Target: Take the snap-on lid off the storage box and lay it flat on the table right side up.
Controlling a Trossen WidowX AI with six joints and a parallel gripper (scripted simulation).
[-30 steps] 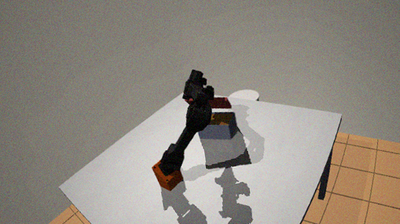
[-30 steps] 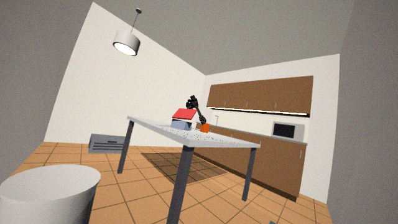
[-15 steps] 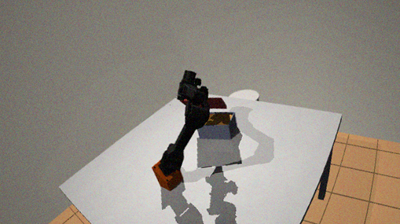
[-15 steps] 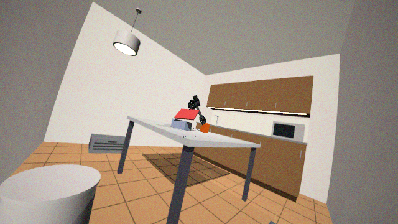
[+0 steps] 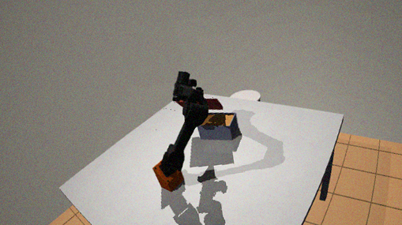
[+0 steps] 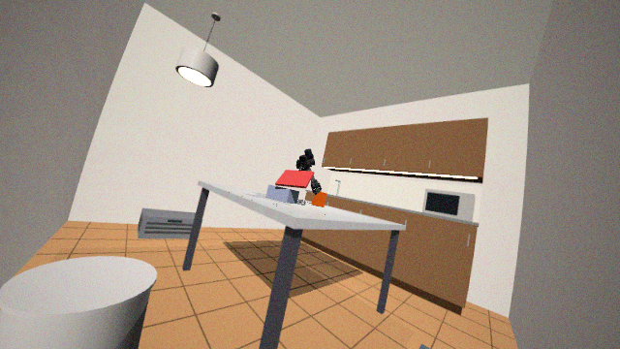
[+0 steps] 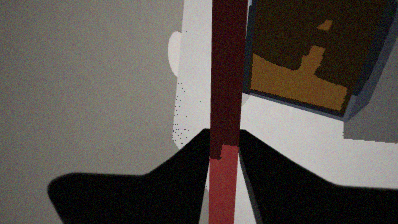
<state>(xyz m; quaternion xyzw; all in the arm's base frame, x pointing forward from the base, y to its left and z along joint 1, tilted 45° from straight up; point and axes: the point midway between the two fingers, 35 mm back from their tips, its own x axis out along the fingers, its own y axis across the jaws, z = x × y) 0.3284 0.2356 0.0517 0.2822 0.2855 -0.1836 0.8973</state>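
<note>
Now: the red lid 50 mm ahead of my gripper tip, 40 mm to the left of it and 50 mm below it. The rest, counted from my gripper tip: storage box: 60 mm ahead, 60 mm to the right, 190 mm below.
</note>
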